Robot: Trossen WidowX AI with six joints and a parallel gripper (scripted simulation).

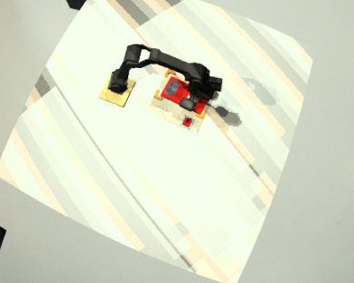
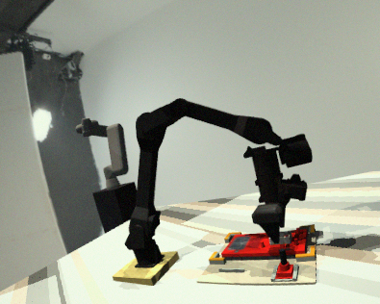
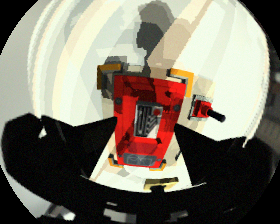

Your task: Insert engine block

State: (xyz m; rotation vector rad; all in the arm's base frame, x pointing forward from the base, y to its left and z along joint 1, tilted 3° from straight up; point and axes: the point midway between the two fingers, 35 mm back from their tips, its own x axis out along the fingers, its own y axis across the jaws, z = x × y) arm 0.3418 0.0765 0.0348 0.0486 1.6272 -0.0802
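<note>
Now: gripper tip 2 cm above the engine block. From my gripper tip the other things lie so: black upright post (12 cm to the right, 2 cm ahead, 1 cm below).
</note>
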